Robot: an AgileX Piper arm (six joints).
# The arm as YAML. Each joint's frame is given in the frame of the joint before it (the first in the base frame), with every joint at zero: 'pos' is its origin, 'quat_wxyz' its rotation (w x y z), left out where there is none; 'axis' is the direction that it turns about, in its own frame. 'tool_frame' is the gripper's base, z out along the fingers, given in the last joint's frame.
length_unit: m
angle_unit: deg
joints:
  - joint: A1
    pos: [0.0, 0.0, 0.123]
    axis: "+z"
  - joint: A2
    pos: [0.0, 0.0, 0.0]
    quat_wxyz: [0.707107, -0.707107, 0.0, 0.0]
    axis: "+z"
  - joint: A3
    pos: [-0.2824, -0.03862, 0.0]
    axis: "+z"
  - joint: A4
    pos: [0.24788, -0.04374, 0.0]
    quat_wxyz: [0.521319, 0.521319, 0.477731, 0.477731]
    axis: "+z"
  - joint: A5
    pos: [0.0, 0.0, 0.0]
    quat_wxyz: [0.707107, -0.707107, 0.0, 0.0]
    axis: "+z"
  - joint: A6
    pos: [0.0, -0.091, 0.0]
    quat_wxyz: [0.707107, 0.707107, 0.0, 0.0]
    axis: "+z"
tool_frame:
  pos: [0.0, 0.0, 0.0]
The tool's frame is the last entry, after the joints.
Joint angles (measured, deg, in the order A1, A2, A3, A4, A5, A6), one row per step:
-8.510 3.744 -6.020 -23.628 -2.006 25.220
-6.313 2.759 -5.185 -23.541 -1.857 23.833
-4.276 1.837 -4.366 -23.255 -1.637 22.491
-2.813 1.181 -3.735 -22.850 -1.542 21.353
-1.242 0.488 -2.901 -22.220 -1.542 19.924
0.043 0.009 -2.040 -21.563 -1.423 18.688
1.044 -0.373 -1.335 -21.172 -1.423 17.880
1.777 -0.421 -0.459 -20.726 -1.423 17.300
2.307 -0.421 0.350 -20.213 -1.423 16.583
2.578 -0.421 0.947 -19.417 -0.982 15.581
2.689 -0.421 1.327 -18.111 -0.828 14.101
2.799 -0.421 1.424 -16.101 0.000 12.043
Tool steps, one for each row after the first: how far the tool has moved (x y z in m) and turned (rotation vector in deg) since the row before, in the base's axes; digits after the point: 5 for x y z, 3 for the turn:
-0.00085 0.00218 -0.00414 -1.269 0.133 1.929
-0.00074 0.00188 -0.00422 -1.018 0.177 1.776
-0.00048 0.00134 -0.00320 -0.713 0.094 1.301
-0.00032 0.00146 -0.00422 -0.782 0.154 1.432
0.00013 0.00111 -0.00476 -0.560 0.486 1.139
0.00009 0.00093 -0.00377 -0.415 0.312 0.933
0.00083 0.00070 -0.00510 -0.152 0.819 0.705
0.00077 0.00052 -0.00476 -0.230 0.795 0.494
0.00061 0.00003 -0.00417 -0.234 0.996 0.085
0.00034 0.00002 -0.00247 -0.192 0.510 0.027
0.00019 -0.00029 -0.00182 -0.072 0.881 -0.150

